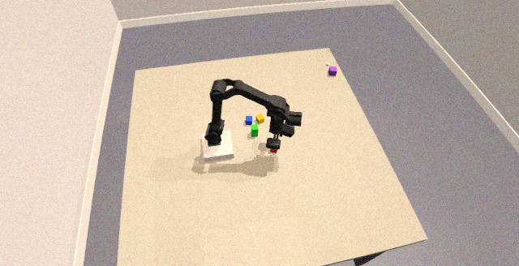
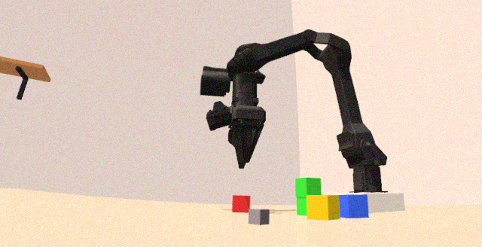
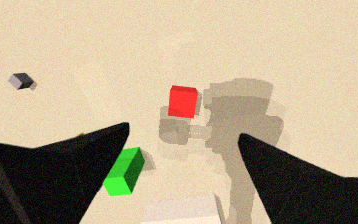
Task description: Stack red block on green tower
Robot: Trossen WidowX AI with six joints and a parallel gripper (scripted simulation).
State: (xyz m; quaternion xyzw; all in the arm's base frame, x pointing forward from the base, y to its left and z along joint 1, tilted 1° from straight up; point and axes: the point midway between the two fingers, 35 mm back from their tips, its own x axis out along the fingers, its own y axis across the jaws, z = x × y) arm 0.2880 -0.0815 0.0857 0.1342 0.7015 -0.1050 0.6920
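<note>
My gripper tip is 8 cm above the red block. From my gripper tip the other things lie so: blue block (19 cm to the left, 9 cm behind, 8 cm below).
</note>
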